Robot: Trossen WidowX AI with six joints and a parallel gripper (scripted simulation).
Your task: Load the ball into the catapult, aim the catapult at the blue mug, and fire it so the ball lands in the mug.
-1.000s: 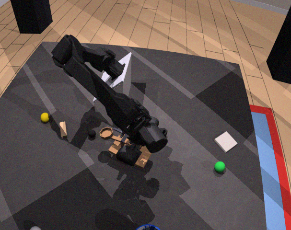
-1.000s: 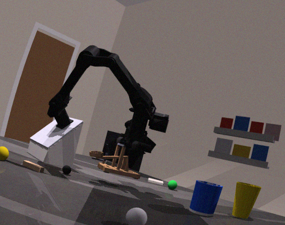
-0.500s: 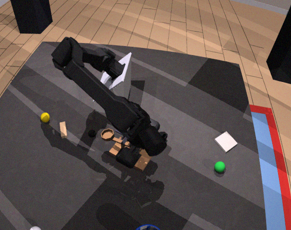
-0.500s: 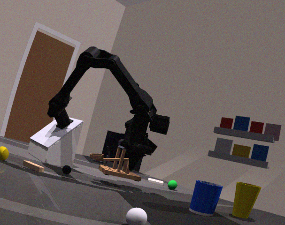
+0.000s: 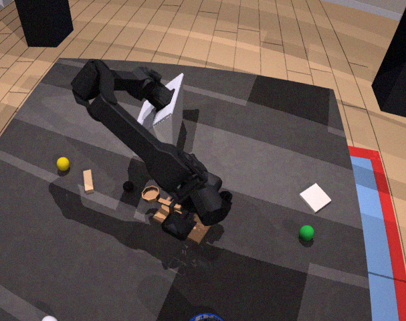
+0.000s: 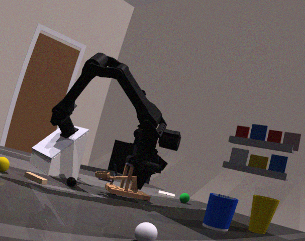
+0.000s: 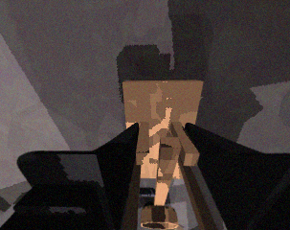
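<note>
Right now my gripper tip is 5 cm below the catapult upright frame, 4 cm to the left of it and 2 cm past it. The rest, counted from my gripper tip: blue mug (29 cm ahead, 8 cm to the left, 2 cm below); then black ball (20 cm to the right, 9 cm behind, 3 cm below); then green ball (32 cm to the left, 3 cm behind, 2 cm below).
</note>
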